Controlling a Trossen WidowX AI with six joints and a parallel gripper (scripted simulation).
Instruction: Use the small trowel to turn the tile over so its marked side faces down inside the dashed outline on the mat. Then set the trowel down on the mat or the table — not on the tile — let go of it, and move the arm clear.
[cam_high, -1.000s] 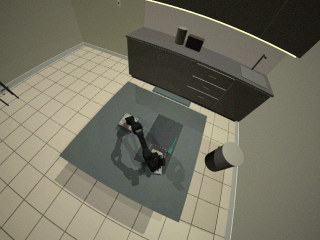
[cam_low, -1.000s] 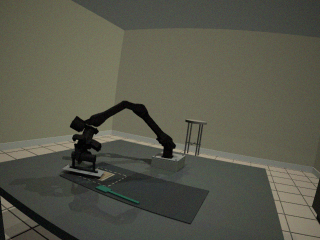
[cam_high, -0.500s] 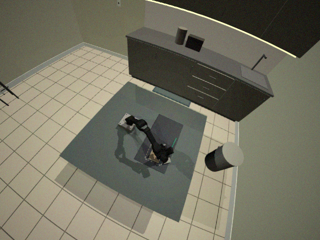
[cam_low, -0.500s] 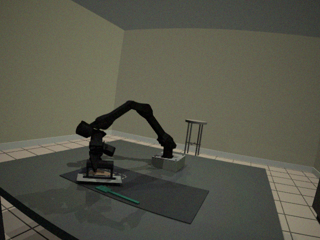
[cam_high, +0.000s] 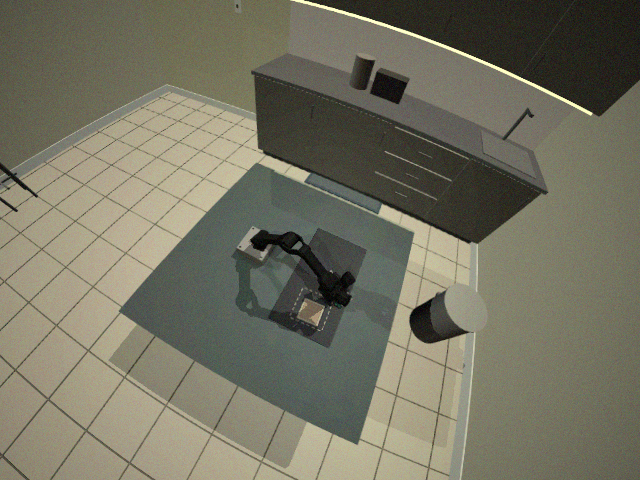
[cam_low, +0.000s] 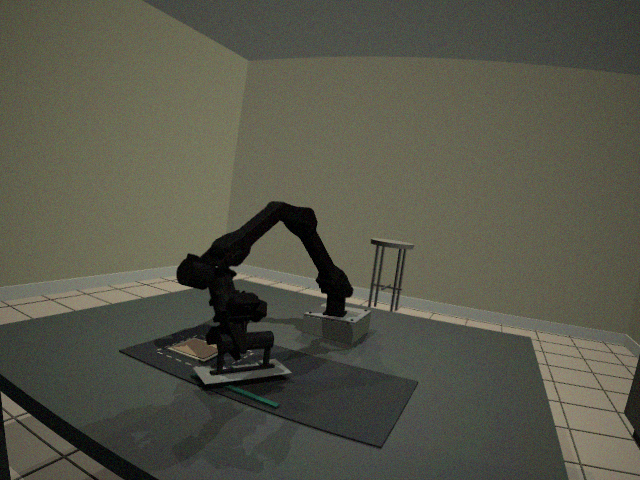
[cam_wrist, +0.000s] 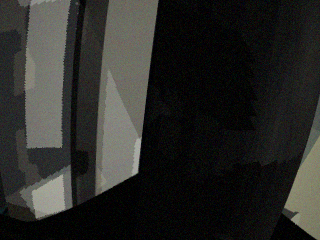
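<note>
The green flat tool is 70 mm below my gripper tip, 20 mm to the right of it and 20 mm ahead of it. Round my gripper tip: tile 170 mm to the right, 130 mm behind, 70 mm below; then dark mat 120 mm behind, 90 mm below, 20 mm to the left; then trowel 20 mm to the right, 20 mm behind, 10 mm below.
</note>
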